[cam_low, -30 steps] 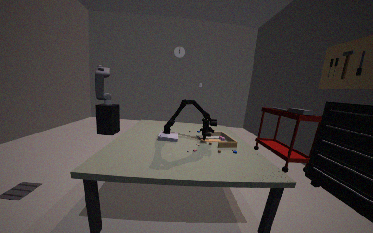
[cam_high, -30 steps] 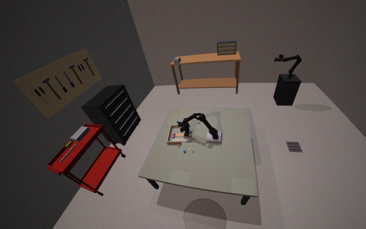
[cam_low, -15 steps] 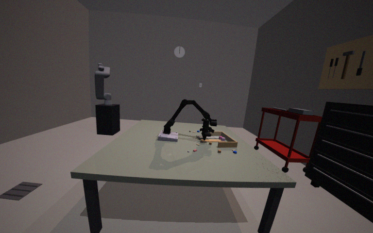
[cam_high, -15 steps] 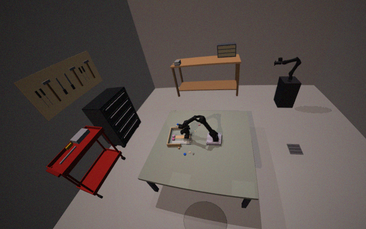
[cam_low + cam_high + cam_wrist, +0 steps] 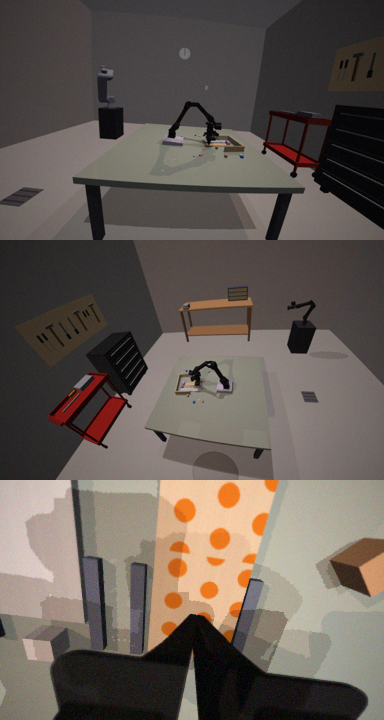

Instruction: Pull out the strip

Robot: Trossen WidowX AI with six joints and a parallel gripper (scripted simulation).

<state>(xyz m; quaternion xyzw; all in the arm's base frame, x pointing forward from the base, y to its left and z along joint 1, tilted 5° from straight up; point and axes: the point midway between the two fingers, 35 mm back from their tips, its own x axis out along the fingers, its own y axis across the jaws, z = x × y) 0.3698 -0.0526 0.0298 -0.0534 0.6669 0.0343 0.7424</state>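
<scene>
My gripper tip is 40 mm past the pale cube and 90 mm to the right of it.
</scene>
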